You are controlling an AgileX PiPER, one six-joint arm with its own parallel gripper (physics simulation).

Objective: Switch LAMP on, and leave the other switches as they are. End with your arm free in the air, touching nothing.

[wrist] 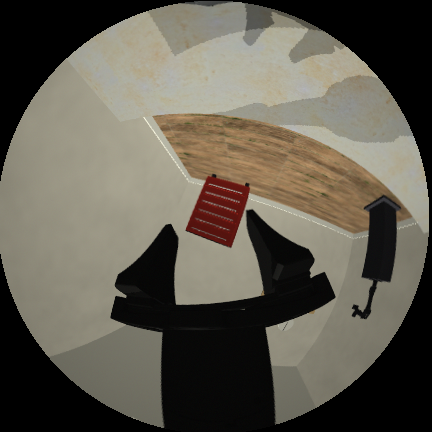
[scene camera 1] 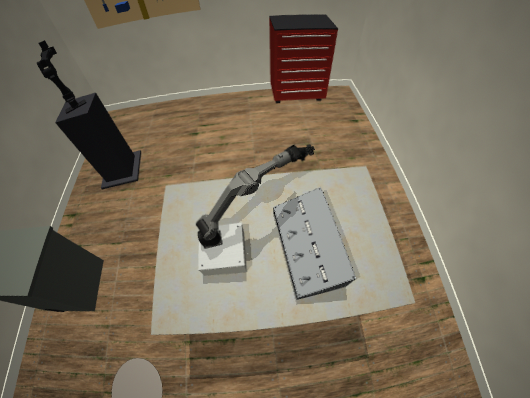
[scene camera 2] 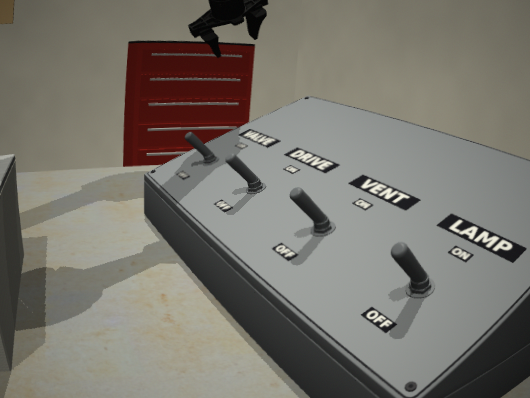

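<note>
The grey switch panel (scene camera 1: 334,235) (scene camera 2: 320,125) has four levers. The LAMP switch (scene camera 1: 304,280) (scene camera 2: 411,265) is at the near end in the second scene view, its lever leaning to the OFF side. The VENT switch (scene camera 1: 297,256) (scene camera 2: 309,210), the DRIVE switch (scene camera 1: 291,234) (scene camera 2: 243,171) and the VALVE switch (scene camera 1: 286,212) (scene camera 2: 200,147) lean to OFF too. My gripper (scene camera 1: 313,149) (scene camera 2: 237,46) (wrist: 209,224) is open and empty, in the air beyond the VALVE end, far from LAMP. The panel does not show in the wrist view.
The panel and the white arm base (scene camera 1: 222,260) stand on a pale mat (scene camera 1: 200,310). A red drawer cabinet (scene camera 1: 302,65) (scene camera 2: 187,90) (wrist: 218,211) stands by the back wall. A dark pedestal (scene camera 1: 100,142) (wrist: 381,245) carries another arm at the left in the first scene view.
</note>
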